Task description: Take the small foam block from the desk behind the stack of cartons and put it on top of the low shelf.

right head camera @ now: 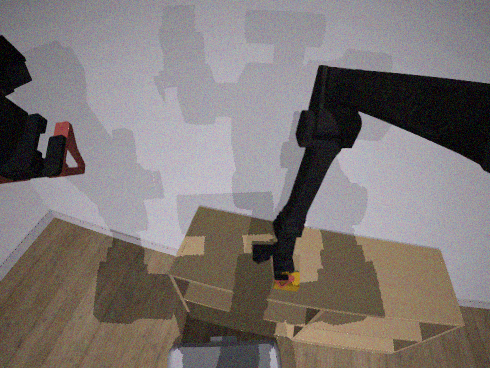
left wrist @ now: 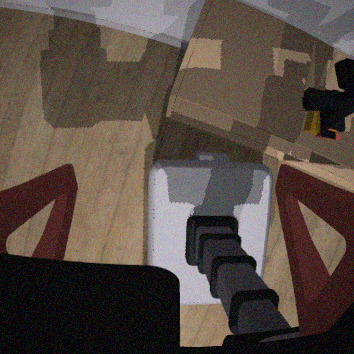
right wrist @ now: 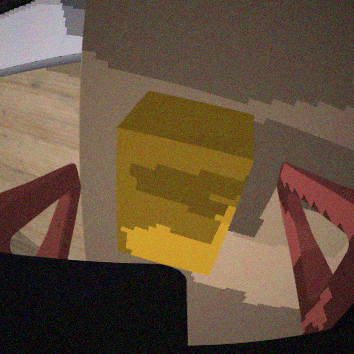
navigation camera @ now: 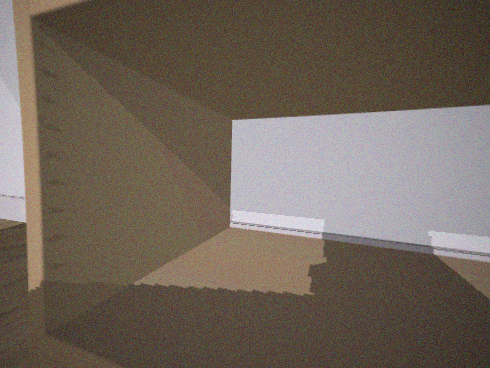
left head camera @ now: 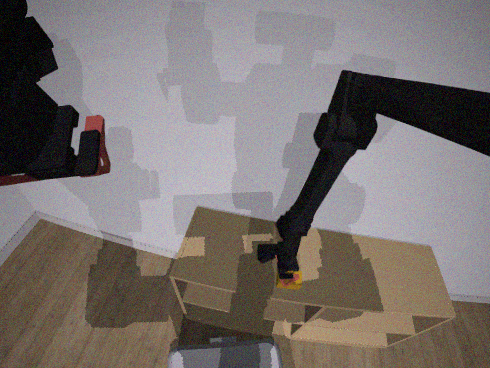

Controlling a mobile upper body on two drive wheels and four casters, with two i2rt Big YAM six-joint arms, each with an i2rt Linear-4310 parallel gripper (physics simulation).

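Places are measured from the left arm's base along level axes (x left, y back, z up), in centimetres.
Pixels of known places: left gripper, fingertip midpoint: [right head camera: 56, 172] [left wrist: 175, 175] [left head camera: 76, 171]; right gripper, fingertip midpoint: [right head camera: 280, 276] [left wrist: 316, 121] [right wrist: 178, 174] [left head camera: 282, 275].
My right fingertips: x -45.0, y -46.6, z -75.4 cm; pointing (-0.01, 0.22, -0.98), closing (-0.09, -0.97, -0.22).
Behind a point stands the place of what it marks.
The small yellow foam block [left head camera: 290, 286] {y -42.8, x -47.6, z -77.5 cm} [right head camera: 287, 288] {y -42.8, x -47.6, z -78.1 cm} [left wrist: 312, 123] {y -45.8, x -43.6, z -75.5 cm} [right wrist: 182, 180] {y -46.7, x -45.4, z -75.5 cm} rests on the top board of the low wooden shelf [left head camera: 405, 270] {y -41.8, x -104.8, z -80.0 cm} [right head camera: 410, 272] {y -42.7, x -105.0, z -80.0 cm} [left wrist: 235, 85] {y -55.4, x -21.0, z -80.0 cm} [right wrist: 200, 45] {y -47.1, x -40.2, z -80.0 cm}, close to its front edge. My right gripper [right wrist: 178, 174] {y -46.6, x -45.0, z -75.4 cm} is open above the block; in the right wrist view the block shows between its spread fingers, with a gap on each side. In both head views the right gripper partly hides the block. My left gripper [left wrist: 175, 175] {y -34.8, x -0.9, z -13.3 cm} is open, empty and raised, away from the shelf. The desk and the stack of cartons do not show.
A wall [left head camera: 210, 150] {y -86.3, x -19.9, z -47.6 cm} [right head camera: 210, 150] {y -86.1, x -20.5, z -47.4 cm} stands behind the shelf. The robot's pale base [left head camera: 225, 355] {y -26.1, x -22.8, z -115.0 cm} [right head camera: 225, 355] {y -25.6, x -23.2, z -115.0 cm} [left wrist: 170, 280] is close to the shelf front. The navigation camera faces an open shelf bay with a side panel [navigation camera: 32, 150] {y -51.2, x -3.7, z -118.1 cm}. Wood floor [left head camera: 60, 280] {y -75.8, x 83.9, z -140.9 cm} lies at the left.
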